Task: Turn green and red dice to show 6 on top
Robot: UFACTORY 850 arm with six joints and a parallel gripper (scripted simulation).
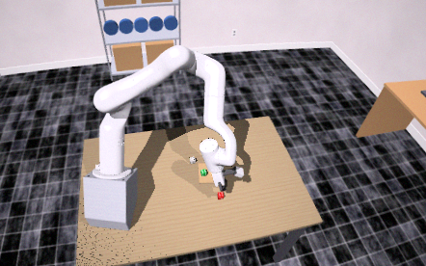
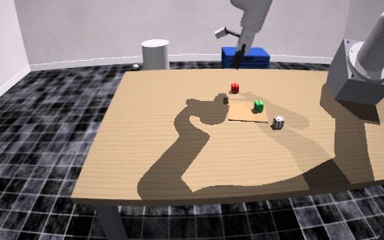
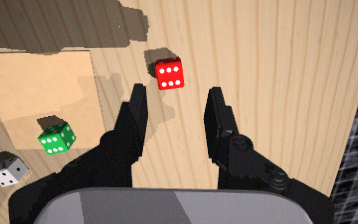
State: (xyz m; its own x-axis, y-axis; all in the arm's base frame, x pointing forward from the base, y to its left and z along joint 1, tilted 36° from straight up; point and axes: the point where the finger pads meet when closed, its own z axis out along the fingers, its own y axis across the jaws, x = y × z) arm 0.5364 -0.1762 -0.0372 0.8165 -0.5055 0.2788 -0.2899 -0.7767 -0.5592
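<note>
The red die is 120 mm below my hand. The rest, counted from my hand: tan mat 170 mm to the left, 130 mm below; then green die 170 mm to the left, 110 mm below, 50 mm behind; then white die 280 mm to the left, 120 mm below, 80 mm behind.
</note>
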